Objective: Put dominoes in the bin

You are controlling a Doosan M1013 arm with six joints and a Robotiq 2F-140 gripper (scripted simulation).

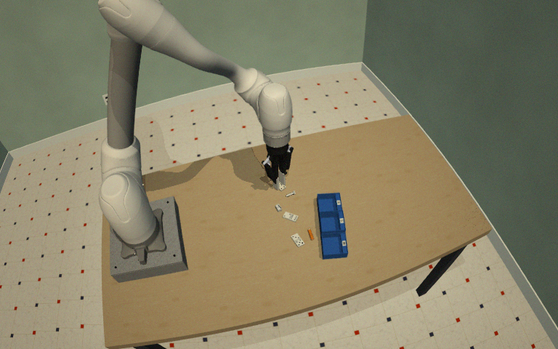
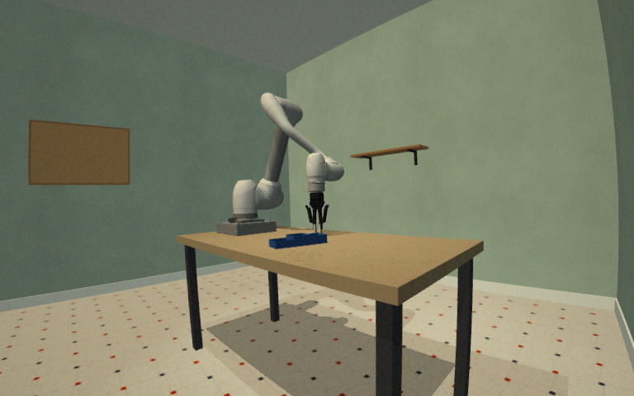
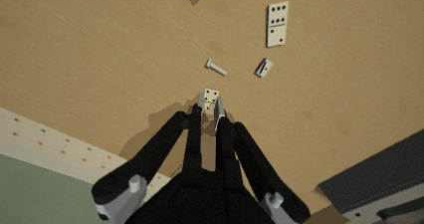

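My gripper is now 5 cm to the left of the grey screw, 3 cm short of it and 3 cm above it. Round my hand: white domino: 3 cm below; then blue bin: 24 cm to the right, 12 cm ahead, 1 cm below; then orange stick: 25 cm to the right, 4 cm ahead, 3 cm below.
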